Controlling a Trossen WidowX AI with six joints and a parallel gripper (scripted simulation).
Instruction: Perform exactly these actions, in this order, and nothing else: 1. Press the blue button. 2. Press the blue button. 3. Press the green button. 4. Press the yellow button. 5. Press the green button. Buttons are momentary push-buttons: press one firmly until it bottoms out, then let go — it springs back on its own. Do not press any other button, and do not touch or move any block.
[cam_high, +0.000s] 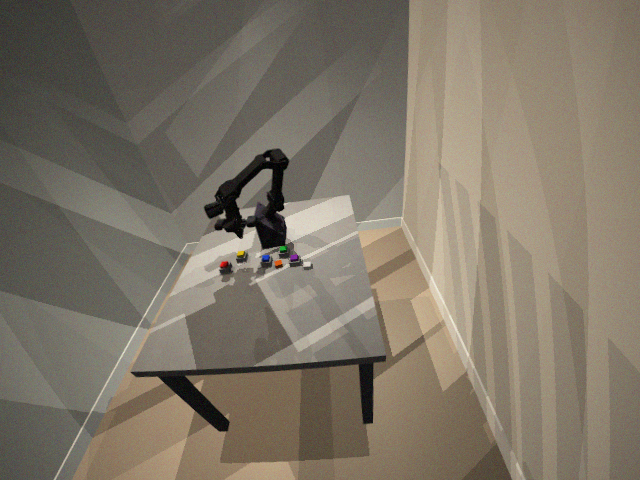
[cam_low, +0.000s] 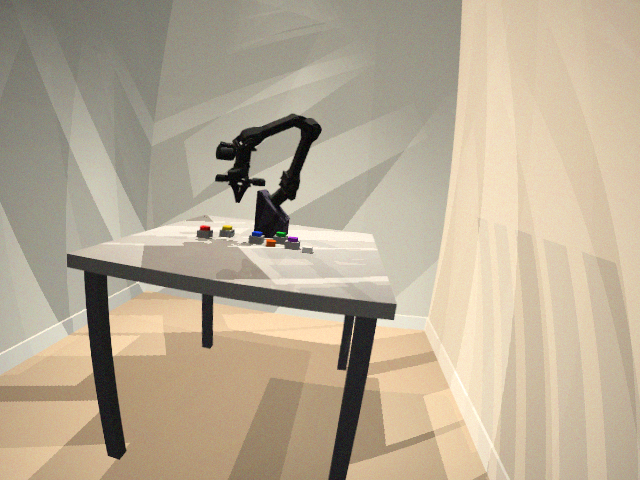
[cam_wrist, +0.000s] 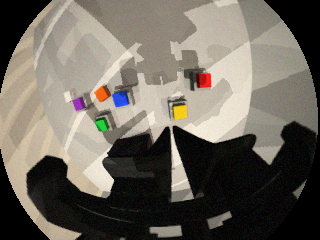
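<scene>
Right now my gripper tip is 100 mm above the yellow button, 40 mm to the left of it and 10 mm past it. The rest, counted from my gripper tip: blue button (100 mm to the left, 100 mm below, 40 mm ahead); then green button (180 mm to the left, 100 mm below, 20 mm behind); then red button (100 mm to the right, 100 mm below, 60 mm ahead).
</scene>
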